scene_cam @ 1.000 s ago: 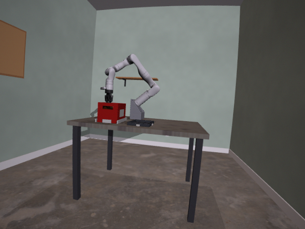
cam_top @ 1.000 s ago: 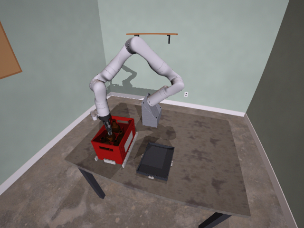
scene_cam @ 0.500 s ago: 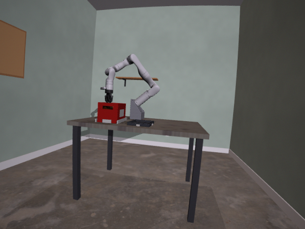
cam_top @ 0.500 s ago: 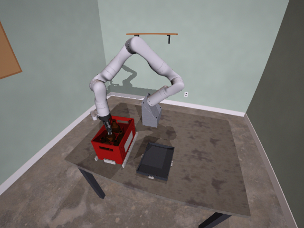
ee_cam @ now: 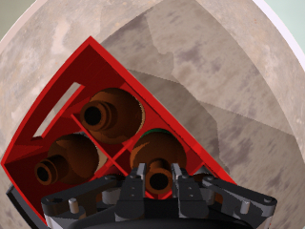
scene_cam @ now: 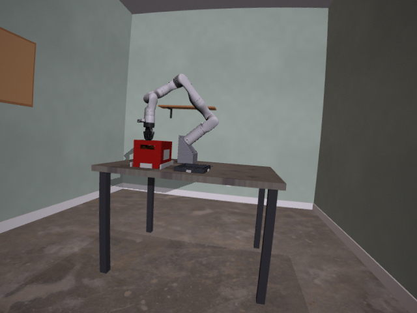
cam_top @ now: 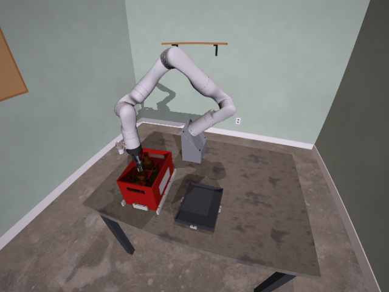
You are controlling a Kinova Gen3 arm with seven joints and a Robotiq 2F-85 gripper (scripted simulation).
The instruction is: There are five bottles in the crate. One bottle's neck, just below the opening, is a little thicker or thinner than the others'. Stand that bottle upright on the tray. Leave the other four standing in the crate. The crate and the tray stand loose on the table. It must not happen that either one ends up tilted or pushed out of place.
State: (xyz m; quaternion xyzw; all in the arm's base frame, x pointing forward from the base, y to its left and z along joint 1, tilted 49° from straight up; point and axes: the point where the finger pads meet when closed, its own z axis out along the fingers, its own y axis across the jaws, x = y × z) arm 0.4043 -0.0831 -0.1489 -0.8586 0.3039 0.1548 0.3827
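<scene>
Now: hand 70 mm above the crate, 40 mm to the right of it and 10 mm past it. Also, from my hand: dark tray 340 mm to the left, 140 mm below, 20 mm ahead.
</scene>
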